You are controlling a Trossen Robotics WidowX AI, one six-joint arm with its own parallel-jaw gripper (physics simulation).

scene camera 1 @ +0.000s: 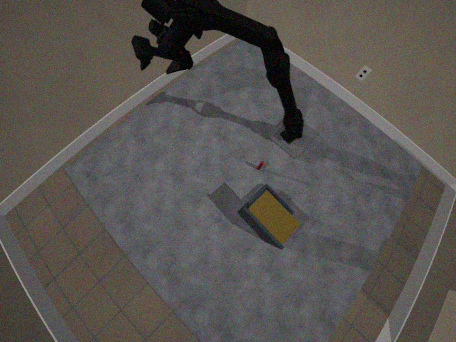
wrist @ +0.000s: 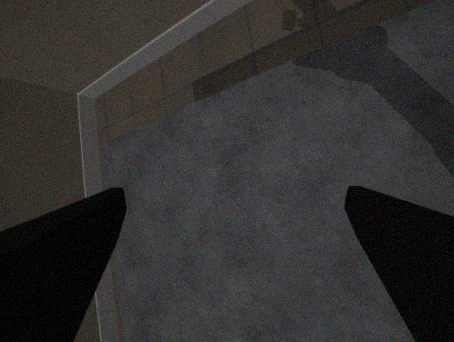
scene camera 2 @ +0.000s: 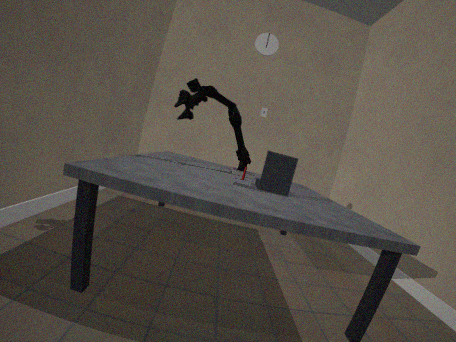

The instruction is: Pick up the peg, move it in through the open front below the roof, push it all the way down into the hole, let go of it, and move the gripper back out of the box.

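Places are measured from the arm's base along level axes (x left, y back, z up), in millimetres.
Pixels of known places: gripper, between the fingertips: (scene camera 1: 154,71) (wrist: 237,197) (scene camera 2: 175,113); arm's base, origin of its link: (scene camera 1: 288,135) (scene camera 2: 241,170).
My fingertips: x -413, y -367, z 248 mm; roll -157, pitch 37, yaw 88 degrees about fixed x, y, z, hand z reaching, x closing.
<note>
For each thing: its top centre in the pictures, then the offset to it from my fingertips. Level surfaces: height alone.
- red peg, centre of its top: (scene camera 1: 262,162) (scene camera 2: 246,167) dx +442, dy +156, dz -201 mm
- dark grey box, centre of its top: (scene camera 1: 281,208) (scene camera 2: 279,154) dx +605, dy +52, dz -79 mm
- grey table, height of its surface: dz -281 mm
The red peg (scene camera 1: 260,165) (scene camera 2: 244,173) stands upright on the table, between the arm's base and the box. The dark grey box (scene camera 2: 279,173) stands on the table; its roof (scene camera 1: 274,216) looks yellow from above in the first scene view. Its hole is hidden in both scene views. My gripper (scene camera 1: 157,69) (scene camera 2: 178,112) (wrist: 237,197) is open with nothing between its fingers. It hangs high above the table, well away from the peg and the box. The peg and the box do not show in the wrist view.
The grey table (scene camera 1: 150,225) (scene camera 2: 175,185) carries the arm's base (scene camera 1: 292,127) (scene camera 2: 243,159), which stands behind the peg in the second scene view. Shadows of the arm and the box fall across the table top. Walls surround the table at a distance.
</note>
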